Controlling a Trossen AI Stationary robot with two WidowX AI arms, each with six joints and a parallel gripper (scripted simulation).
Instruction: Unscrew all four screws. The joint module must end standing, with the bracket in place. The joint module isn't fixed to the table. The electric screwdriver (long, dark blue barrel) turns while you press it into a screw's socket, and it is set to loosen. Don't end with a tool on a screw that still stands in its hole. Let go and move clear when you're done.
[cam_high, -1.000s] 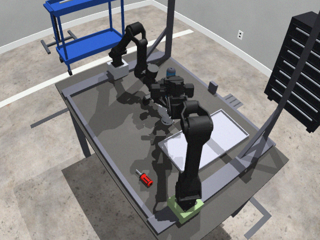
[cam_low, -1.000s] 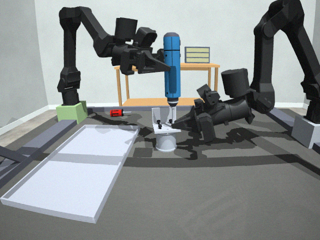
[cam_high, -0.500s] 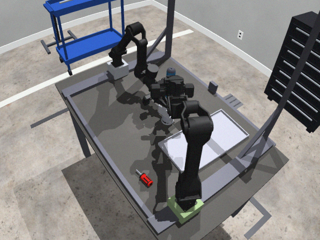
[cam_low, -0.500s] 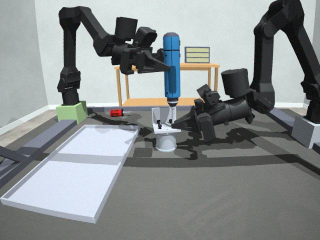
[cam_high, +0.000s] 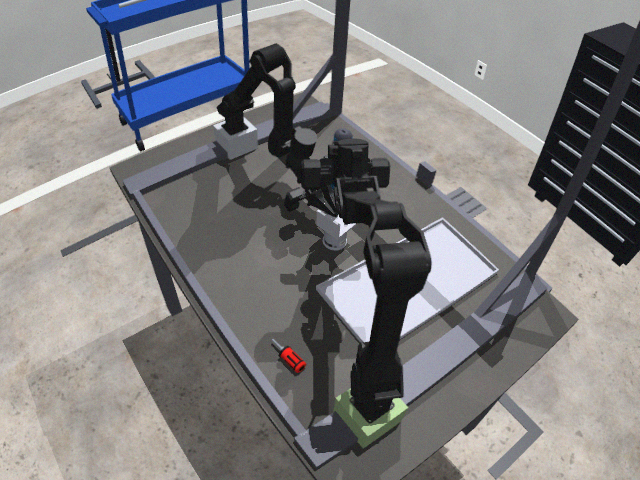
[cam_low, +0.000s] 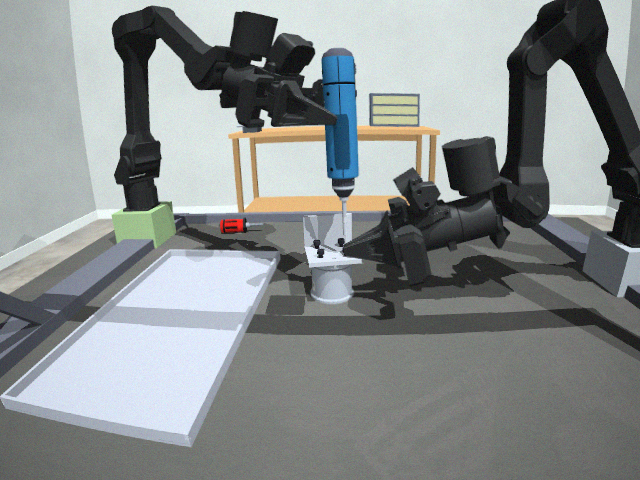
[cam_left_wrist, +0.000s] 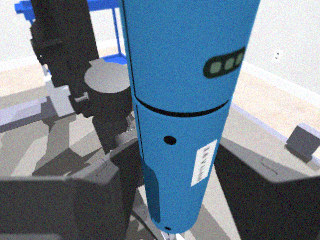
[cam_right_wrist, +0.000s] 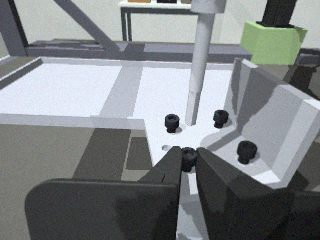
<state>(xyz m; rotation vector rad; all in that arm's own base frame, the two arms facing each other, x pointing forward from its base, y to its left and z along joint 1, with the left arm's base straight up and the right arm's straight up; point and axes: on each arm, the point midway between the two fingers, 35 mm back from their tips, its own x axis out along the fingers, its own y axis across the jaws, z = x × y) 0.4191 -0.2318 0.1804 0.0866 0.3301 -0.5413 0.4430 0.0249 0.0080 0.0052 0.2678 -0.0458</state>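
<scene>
Now: right hand 50 mm to the right of the white bracket and 10 mm above it. The rest, counted from my right hand: white tray (240 mm to the left, 120 mm behind, 80 mm below); screwdriver bit (30 mm to the left, 30 mm above, 10 mm behind); joint module (50 mm to the left, 50 mm below).
</scene>
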